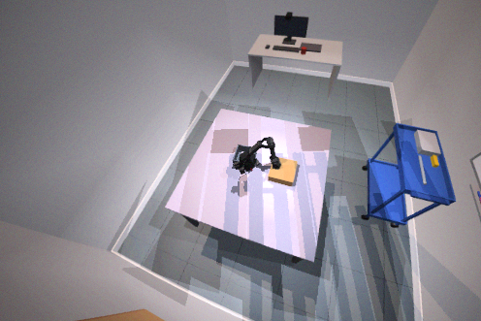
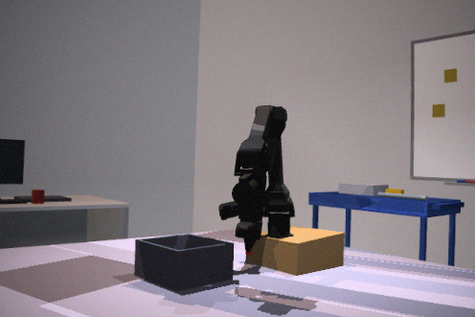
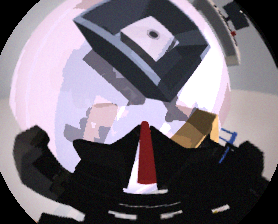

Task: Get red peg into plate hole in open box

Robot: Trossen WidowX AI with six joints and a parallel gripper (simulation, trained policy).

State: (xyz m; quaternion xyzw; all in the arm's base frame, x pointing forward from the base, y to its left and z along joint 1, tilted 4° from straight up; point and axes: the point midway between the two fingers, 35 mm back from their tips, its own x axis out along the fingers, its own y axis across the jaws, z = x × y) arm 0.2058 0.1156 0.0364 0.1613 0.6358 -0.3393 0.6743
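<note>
Now: gripper tip 13 cm to the left of the plate, 12 cm short of it and 4 cm above it. Also, from my gripper tip: grey box: 13 cm to the right, 12 cm ahead, 6 cm below; red peg: 3 cm above, 1 cm to the left.
</note>
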